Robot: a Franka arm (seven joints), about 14 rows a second.
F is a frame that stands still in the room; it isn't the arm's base.
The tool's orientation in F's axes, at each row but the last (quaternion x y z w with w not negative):
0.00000, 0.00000, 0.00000, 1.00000
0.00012, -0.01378, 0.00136, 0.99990
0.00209, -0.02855, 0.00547, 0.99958
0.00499, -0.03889, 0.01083, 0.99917
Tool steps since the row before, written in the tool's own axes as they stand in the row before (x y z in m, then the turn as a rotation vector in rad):
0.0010, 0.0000, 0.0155, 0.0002, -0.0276, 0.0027
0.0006, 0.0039, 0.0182, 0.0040, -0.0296, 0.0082
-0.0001, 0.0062, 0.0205, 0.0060, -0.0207, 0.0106
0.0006, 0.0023, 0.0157, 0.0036, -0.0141, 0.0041
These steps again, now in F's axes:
0.0010, 0.0000, 0.0155, 0.0002, -0.0276, 0.0027
0.0001, 0.0039, 0.0182, 0.0039, -0.0296, 0.0083
-0.0013, 0.0061, 0.0205, 0.0056, -0.0207, 0.0108
-0.0007, 0.0021, 0.0157, 0.0036, -0.0141, 0.0042

